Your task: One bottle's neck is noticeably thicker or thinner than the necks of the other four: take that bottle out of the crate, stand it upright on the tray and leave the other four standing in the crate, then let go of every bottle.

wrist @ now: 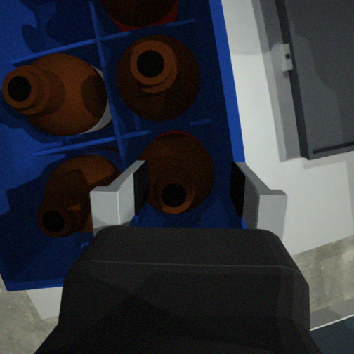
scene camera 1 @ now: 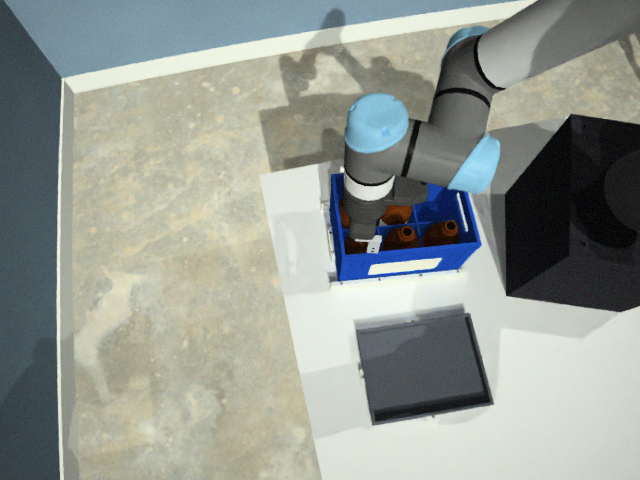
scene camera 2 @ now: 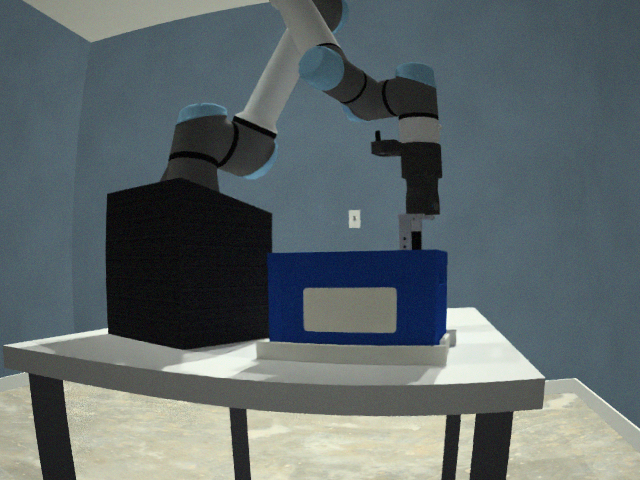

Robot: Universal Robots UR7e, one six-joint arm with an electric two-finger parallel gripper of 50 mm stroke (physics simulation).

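Seen in the pictures: gripper, fingertip midpoint: (scene camera 1: 372, 237); arm's base, link origin: (scene camera 2: 186, 202).
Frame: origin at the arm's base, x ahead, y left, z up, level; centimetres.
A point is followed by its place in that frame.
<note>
The blue crate (scene camera 1: 350, 267) @[x 50.9, y -13.2, z -17.5 cm] (scene camera 2: 356, 271) @[x 35.4, y -27.8, z -14.7 cm] (wrist: 228, 75) holds brown bottles in its compartments. The gripper (scene camera 1: 366, 242) @[x 45.7, y -15.3, z -11.4 cm] (scene camera 2: 410, 233) (wrist: 190, 188) is open and points down over the crate's front-left compartment. In the wrist view, the neck of the front-left bottle (wrist: 174, 196) lies between the spread fingers, nearer the left one, with gaps either side. The front-middle bottle (scene camera 1: 405, 236) @[x 39.2, y -13.5, z -12.9 cm] (wrist: 156, 102), front-right bottle (scene camera 1: 445, 233) @[x 31.0, y -11.2, z -13.9 cm] (wrist: 142, 17), back-middle bottle (scene camera 1: 398, 212) @[x 36.4, y -20.3, z -17.1 cm] (wrist: 67, 95) and back-left bottle (wrist: 82, 180) stand in the crate. The front-middle lip looks broadest, but perspective blurs comparison. The dark grey tray (scene camera 1: 418, 366) @[x 44.7, y 9.6, z -28.6 cm] (wrist: 330, 75) holds no bottle.
The back-right compartment is empty. Crate walls and blue dividers surround the bottles. A low white rail (scene camera 1: 398, 279) @[x 40.5, y -8.9, z -26.2 cm] (scene camera 2: 351, 354) @[x 34.6, y -28.7, z -27.6 cm] runs along the crate's front base. A large black box (scene camera 1: 537, 232) @[x 13.8, y -3.7, z -13.2 cm] (scene camera 2: 180, 263) @[x 4.5, y -18.5, z -13.3 cm] stands beside the crate on the white table (scene camera 1: 558, 392) @[x 19.5, y 26.9, z -29.2 cm] (scene camera 2: 491, 361) @[x 56.3, y -33.3, z -29.2 cm].
</note>
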